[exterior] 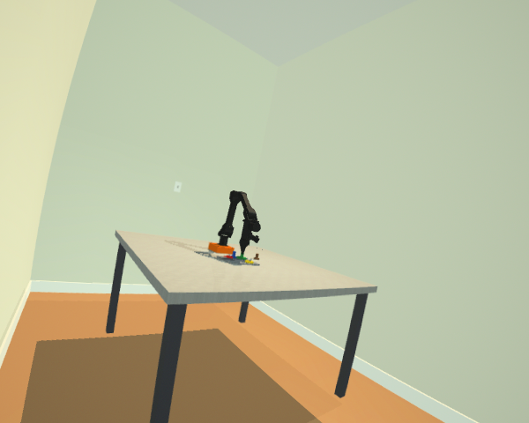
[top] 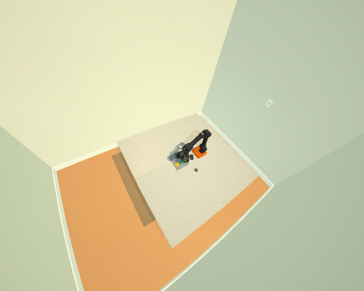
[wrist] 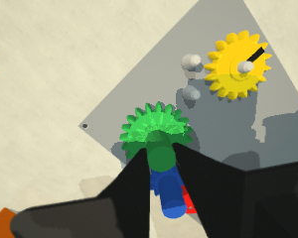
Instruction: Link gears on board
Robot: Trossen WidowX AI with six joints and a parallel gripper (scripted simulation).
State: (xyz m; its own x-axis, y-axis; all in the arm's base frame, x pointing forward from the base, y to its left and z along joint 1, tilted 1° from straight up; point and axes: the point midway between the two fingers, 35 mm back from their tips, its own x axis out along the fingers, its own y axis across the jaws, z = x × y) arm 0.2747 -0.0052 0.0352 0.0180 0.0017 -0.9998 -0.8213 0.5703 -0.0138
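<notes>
The green gear lies 10 mm below my gripper tip. From my gripper tip the other things lie so: red arrow 40 mm behind, 100 mm to the right, 30 mm below; then red gear 20 mm behind, 80 mm to the right, 20 mm below; then blue gear 30 mm behind, 40 mm to the right, 20 mm below.
</notes>
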